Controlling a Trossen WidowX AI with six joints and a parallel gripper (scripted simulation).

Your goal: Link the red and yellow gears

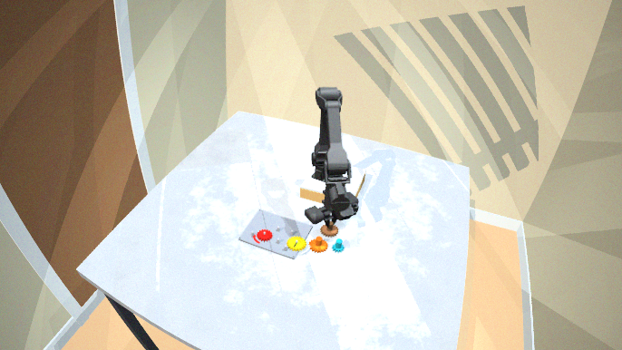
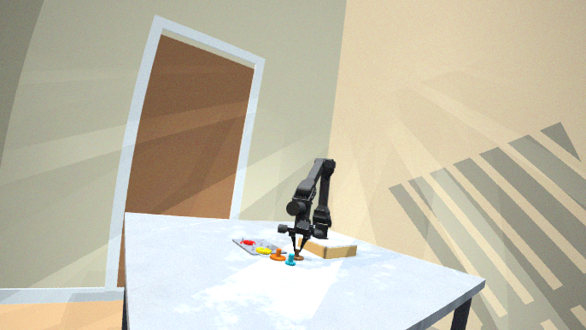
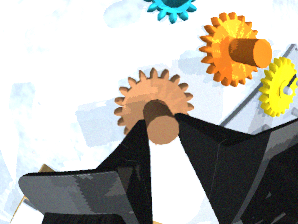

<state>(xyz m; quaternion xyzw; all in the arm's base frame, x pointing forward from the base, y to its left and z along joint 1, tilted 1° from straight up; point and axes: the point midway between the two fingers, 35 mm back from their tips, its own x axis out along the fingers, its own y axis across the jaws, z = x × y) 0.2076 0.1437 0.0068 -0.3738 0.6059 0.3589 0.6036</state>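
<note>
Right now the red gear is 17 cm to the right of my gripper tip, 15 cm ahead of it and 1 cm below it. From my gripper tip the other things lie so: brown gear 1 cm below; small cyan gear 6 cm to the left, 6 cm ahead, 1 cm below; orange gear 9 cm ahead, 1 cm below.
</note>
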